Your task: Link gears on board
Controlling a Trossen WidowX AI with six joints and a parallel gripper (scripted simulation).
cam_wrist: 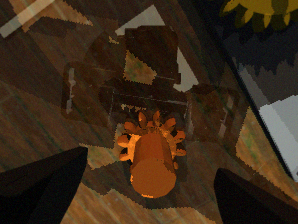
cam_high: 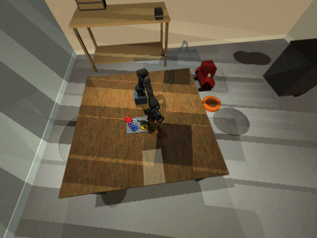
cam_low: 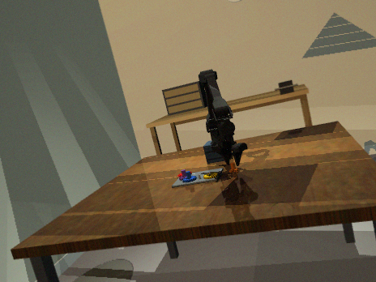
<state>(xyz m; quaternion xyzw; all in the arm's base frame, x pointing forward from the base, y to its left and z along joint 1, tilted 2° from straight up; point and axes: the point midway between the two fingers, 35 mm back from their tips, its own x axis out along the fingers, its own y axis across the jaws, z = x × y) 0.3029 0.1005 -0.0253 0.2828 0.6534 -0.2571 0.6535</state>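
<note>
My gripper tip is 10 mm above the orange gear. Round my gripper tip: purple gear (230 mm to the right); then yellow gear (50 mm ahead, 100 mm to the right, 10 mm below); then blue gear (50 mm ahead, 200 mm to the right).
</note>
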